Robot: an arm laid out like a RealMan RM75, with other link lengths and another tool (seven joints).
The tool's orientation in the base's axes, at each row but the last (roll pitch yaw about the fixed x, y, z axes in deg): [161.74 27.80 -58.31]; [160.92 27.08 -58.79]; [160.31 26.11 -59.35]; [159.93 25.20 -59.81]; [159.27 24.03 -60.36]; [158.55 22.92 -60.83]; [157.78 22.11 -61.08]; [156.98 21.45 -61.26]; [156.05 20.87 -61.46]
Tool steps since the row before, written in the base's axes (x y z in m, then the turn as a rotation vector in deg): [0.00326 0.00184 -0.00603 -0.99 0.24 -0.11]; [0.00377 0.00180 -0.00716 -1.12 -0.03 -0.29]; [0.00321 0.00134 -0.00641 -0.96 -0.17 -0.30]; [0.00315 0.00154 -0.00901 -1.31 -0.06 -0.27]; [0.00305 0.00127 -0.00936 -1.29 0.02 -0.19]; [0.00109 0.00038 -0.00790 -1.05 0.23 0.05]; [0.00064 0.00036 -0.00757 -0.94 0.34 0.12]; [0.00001 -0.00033 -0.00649 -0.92 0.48 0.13]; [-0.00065 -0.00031 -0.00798 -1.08 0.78 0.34]
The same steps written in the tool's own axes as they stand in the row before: [0.00294 -0.00520 0.00383 -0.59 0.54 0.64]; [0.00363 -0.00595 0.00449 -0.36 0.75 0.80]; [0.00326 -0.00511 0.00406 -0.18 0.72 0.70]; [0.00407 -0.00605 0.00636 -0.43 0.92 0.87]; [0.00418 -0.00603 0.00668 -0.52 0.88 0.81]; [0.00326 -0.00369 0.00628 -0.68 0.66 0.51]; [0.00284 -0.00333 0.00622 -0.74 0.54 0.41]; [0.00265 -0.00218 0.00552 -0.85 0.45 0.40]; [0.00281 -0.00238 0.00712 -1.24 0.48 0.33]
